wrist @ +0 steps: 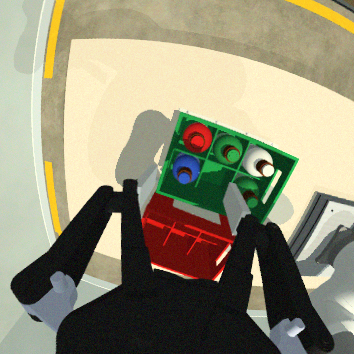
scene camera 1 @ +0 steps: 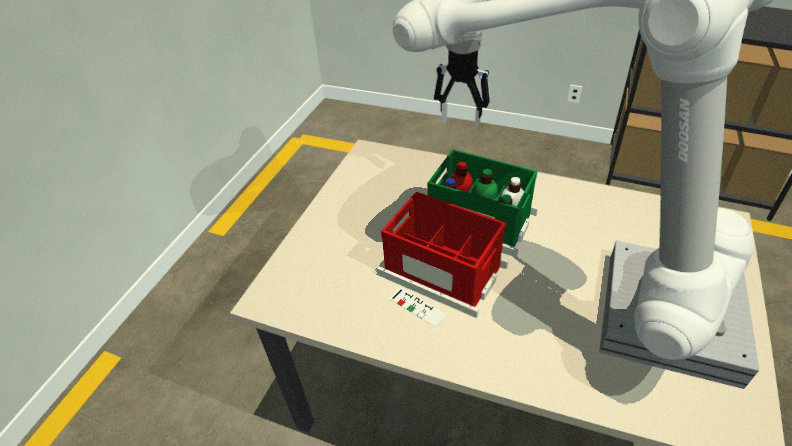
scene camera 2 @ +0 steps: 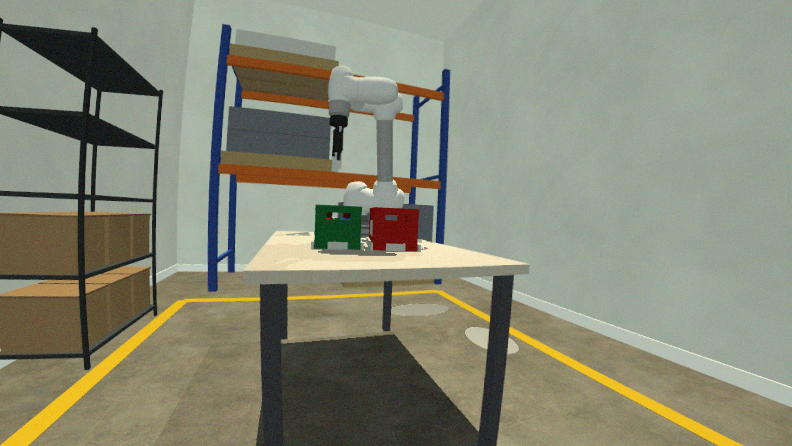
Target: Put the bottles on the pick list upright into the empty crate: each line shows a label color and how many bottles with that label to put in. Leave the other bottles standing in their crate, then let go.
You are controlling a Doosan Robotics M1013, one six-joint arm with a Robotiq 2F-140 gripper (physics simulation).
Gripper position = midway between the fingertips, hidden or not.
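Observation:
Scene camera 1 shows the gripper (scene camera 1: 460,124) together with a pick list (scene camera 1: 422,309). The wrist view has the gripper (wrist: 190,183) in it as well, along with a white bottle (wrist: 256,161) and a red bottle (wrist: 196,137).

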